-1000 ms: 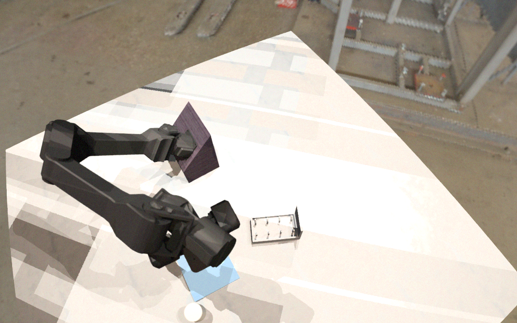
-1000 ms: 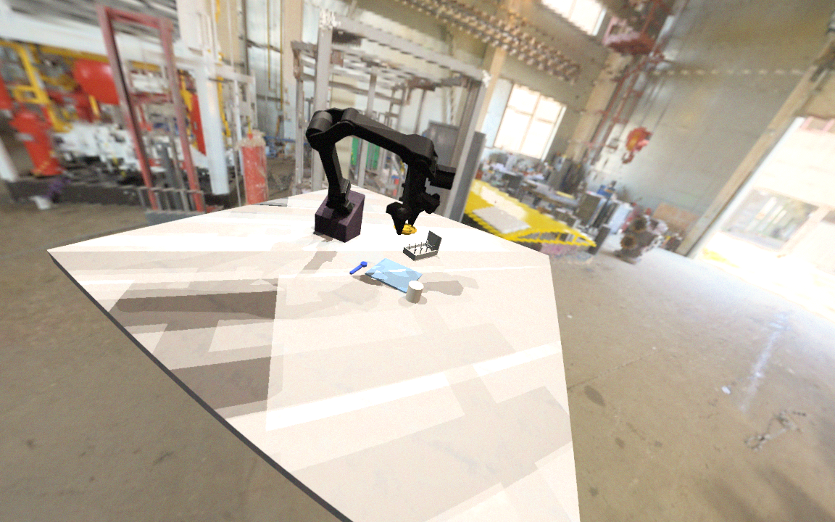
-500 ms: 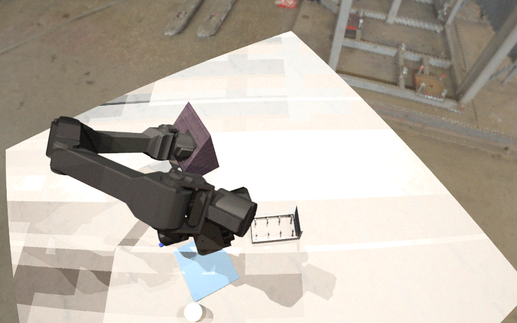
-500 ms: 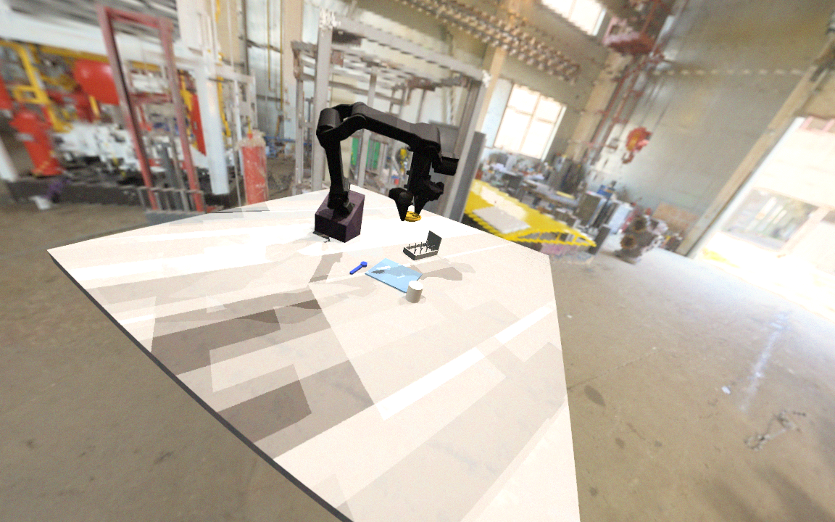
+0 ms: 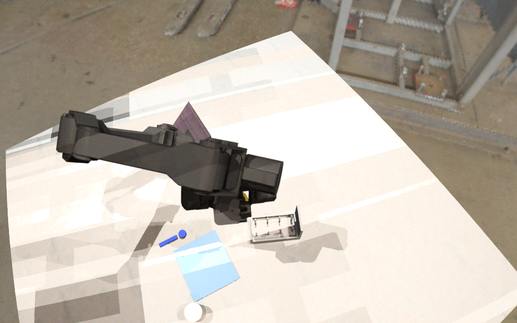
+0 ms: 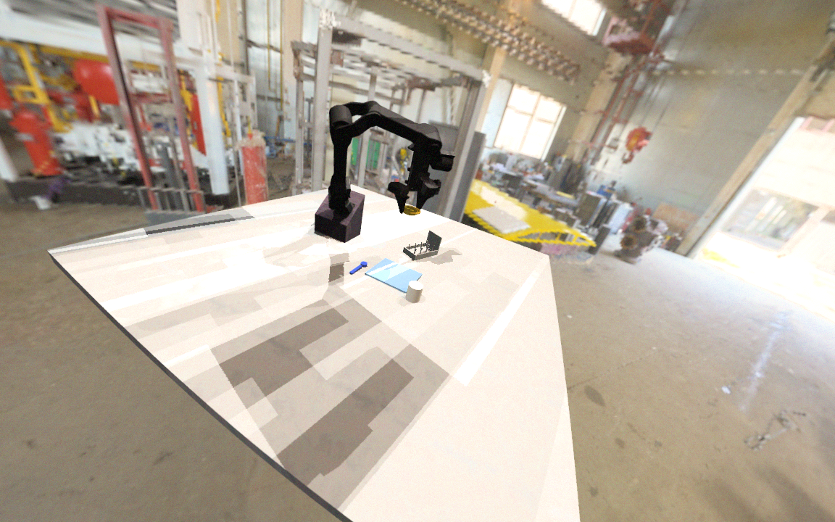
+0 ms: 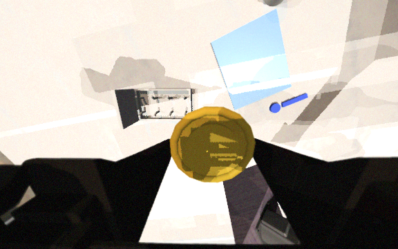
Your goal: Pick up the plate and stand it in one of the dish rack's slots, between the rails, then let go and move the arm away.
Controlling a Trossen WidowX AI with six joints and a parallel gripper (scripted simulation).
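The grey dish rack is 5 cm ahead of my gripper tip, 9 cm to the left of it and 15 cm below it. The rest, counted from my gripper tip: blue spoon (7 cm behind, 17 cm to the right, 17 cm below); then light blue mat (4 cm ahead, 13 cm to the right, 18 cm below); then yellow plate (1 cm above).
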